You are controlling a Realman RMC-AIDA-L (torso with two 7-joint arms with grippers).
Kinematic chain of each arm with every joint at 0, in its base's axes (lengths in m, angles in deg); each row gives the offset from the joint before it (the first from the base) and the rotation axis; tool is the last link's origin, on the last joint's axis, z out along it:
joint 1: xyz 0 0 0.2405 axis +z
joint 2: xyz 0 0 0 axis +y
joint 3: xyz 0 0 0.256 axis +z
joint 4: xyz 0 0 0 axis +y
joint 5: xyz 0 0 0.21 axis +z
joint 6: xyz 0 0 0 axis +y
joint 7: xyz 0 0 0.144 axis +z
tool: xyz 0 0 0
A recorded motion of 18 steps. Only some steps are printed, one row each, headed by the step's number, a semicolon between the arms.
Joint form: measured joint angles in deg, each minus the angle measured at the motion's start. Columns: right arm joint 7, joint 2, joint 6, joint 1, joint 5, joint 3, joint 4; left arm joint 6, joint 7, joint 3, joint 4, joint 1, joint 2, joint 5.
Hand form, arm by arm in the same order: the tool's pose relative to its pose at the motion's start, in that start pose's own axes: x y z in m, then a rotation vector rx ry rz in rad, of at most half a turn. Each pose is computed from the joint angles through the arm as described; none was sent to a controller.
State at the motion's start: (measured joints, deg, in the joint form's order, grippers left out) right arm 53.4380 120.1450 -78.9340 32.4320 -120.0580 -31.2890 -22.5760; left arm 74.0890 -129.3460 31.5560 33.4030 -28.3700 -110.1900 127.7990
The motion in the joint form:
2: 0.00 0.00 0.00 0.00 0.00 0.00 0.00; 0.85 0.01 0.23 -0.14 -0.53 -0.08 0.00
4: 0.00 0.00 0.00 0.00 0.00 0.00 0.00; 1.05 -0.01 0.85 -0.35 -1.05 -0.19 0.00
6: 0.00 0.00 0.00 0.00 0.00 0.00 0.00; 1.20 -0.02 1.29 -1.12 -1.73 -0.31 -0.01
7: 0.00 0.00 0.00 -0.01 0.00 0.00 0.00; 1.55 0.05 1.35 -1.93 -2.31 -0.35 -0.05
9: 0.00 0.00 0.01 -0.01 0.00 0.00 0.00; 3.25 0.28 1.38 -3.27 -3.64 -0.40 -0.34
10: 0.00 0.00 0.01 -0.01 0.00 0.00 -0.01; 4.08 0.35 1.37 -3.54 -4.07 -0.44 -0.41
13: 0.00 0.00 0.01 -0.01 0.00 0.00 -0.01; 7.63 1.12 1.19 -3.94 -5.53 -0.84 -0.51
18: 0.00 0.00 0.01 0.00 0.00 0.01 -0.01; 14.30 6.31 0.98 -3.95 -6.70 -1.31 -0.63
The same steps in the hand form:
2: 0.0000 0.0000 0.0000 0.0000 0.0000 0.0000; 0.0004 0.0050 0.0028 -0.0179 -0.0141 0.0076
4: 0.0000 0.0000 0.0000 0.0000 0.0000 0.0000; 0.0006 0.0090 0.0065 -0.0268 -0.0275 0.0172
6: 0.0000 0.0000 0.0000 0.0000 0.0000 0.0000; -0.0002 0.0135 0.0116 -0.0402 -0.0432 0.0201
7: 0.0001 0.0000 0.0000 0.0001 0.0001 0.0001; -0.0011 0.0173 0.0153 -0.0556 -0.0551 0.0192
9: 0.0001 0.0000 0.0000 0.0002 0.0002 0.0001; -0.0018 0.0282 0.0219 -0.1017 -0.0833 0.0238
10: 0.0001 0.0000 -0.0001 0.0003 0.0002 0.0000; -0.0020 0.0324 0.0236 -0.1195 -0.0942 0.0271
13: 0.0001 0.0000 -0.0001 0.0003 0.0002 0.0000; -0.0035 0.0487 0.0289 -0.1900 -0.1355 0.0525
18: 0.0000 -0.0001 0.0000 0.0004 0.0000 -0.0001; -0.0105 0.0692 0.0295 -0.3069 -0.1961 0.1552

